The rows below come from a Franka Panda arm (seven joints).
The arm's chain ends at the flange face. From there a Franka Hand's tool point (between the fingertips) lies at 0.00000 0.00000 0.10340 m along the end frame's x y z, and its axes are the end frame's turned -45 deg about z.
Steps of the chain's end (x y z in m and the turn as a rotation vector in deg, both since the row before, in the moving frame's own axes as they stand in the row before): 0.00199 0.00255 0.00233 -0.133 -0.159 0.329; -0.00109 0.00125 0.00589 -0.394 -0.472 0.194; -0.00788 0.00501 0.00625 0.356 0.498 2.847; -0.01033 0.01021 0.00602 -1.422 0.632 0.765; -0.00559 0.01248 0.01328 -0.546 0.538 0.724; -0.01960 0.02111 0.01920 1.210 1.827 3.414
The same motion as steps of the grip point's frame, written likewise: -0.00077 0.00318 0.00233 0.018 -0.206 0.329; -0.00276 0.00001 0.00588 0.055 -0.612 0.194; -0.00803 -0.00182 0.00624 -0.100 0.604 2.847; -0.01555 0.00253 0.00598 -1.452 -0.559 0.765; -0.01280 0.00626 0.01327 -0.767 -0.006 0.724; -0.02494 0.00197 0.01912 -0.436 2.147 3.414
